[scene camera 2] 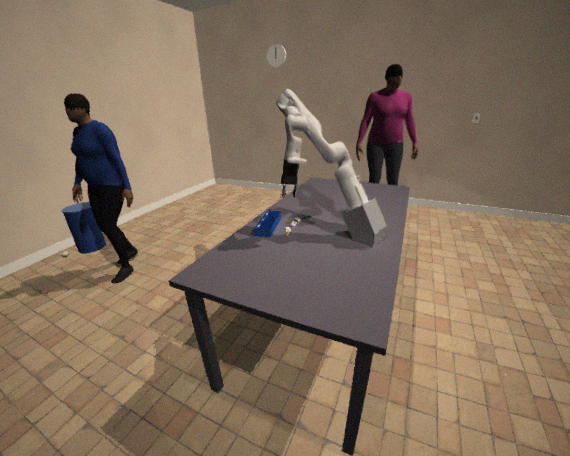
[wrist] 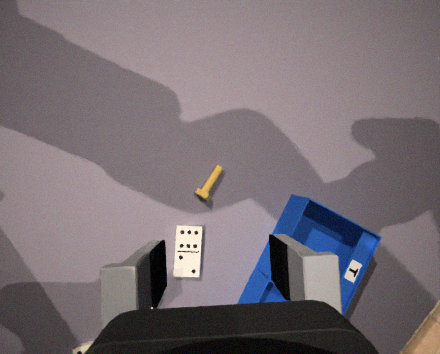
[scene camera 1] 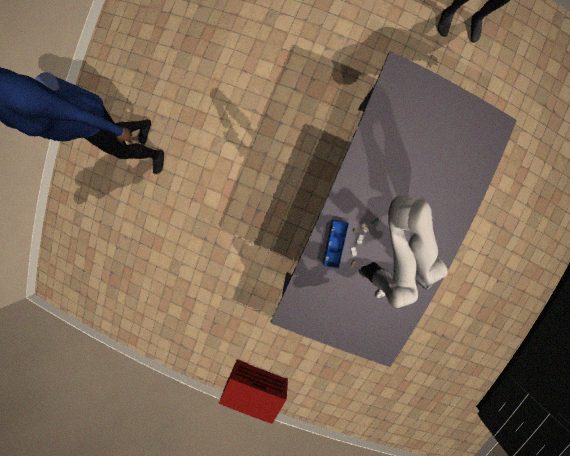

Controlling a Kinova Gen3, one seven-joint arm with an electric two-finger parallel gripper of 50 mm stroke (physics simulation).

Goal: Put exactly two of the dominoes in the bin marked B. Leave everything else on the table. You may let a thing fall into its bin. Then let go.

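Note:
A white domino lies flat on the table beside the blue three-compartment bin. Two more dominoes lie farther along the row, one near the middle and one beyond it. A white corner with a dot shows at the bottom left of the wrist view. The end compartment carries a T label; the B label cannot be read. My gripper is open and empty, high above the table; the first domino shows between its fingers in the wrist view.
A yellow bolt lies near the first domino. A small yellowish thing and a green thing lie near the far dominoes. The bin stands near the table's long edge. Two people stand away from the table.

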